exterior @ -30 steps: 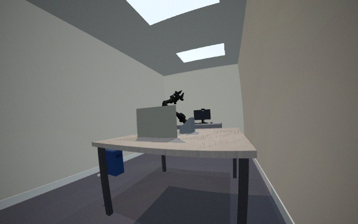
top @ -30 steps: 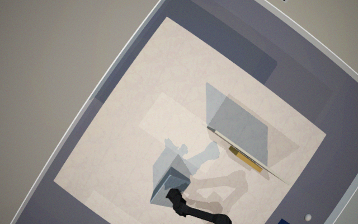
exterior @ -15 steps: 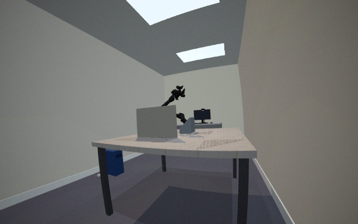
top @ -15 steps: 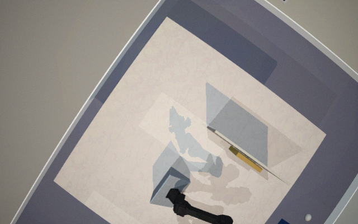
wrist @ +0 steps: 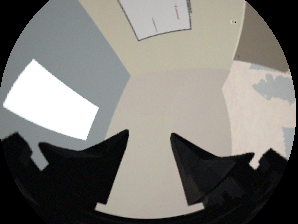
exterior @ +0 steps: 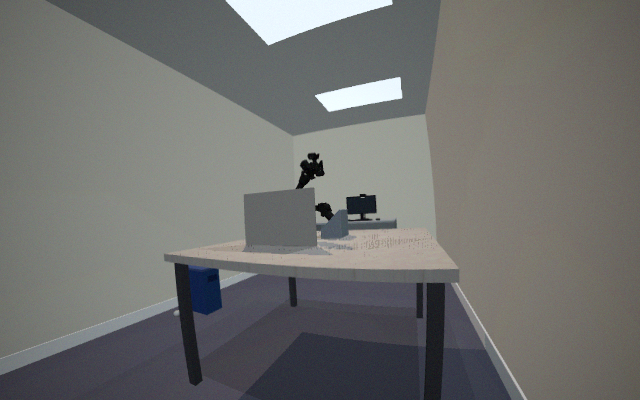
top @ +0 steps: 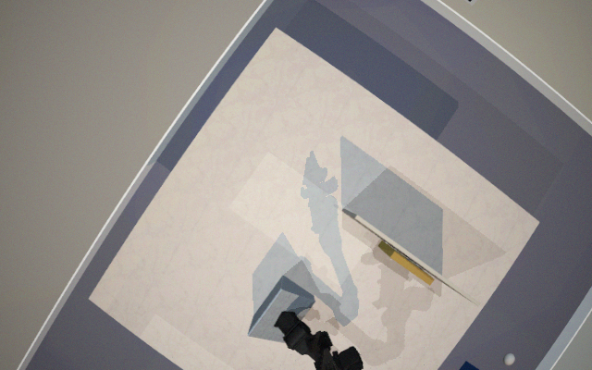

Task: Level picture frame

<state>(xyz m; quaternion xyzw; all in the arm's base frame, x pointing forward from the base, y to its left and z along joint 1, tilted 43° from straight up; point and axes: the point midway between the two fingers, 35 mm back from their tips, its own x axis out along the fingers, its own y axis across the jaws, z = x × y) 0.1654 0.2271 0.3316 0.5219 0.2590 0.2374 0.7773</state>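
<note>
Right now my gripper tip is 24 cm short of the picture frame, 22 cm to the left of it and 38 cm above it. Round my gripper tip: upright wall panel 25 cm ahead, 21 cm to the right, 39 cm below.
</note>
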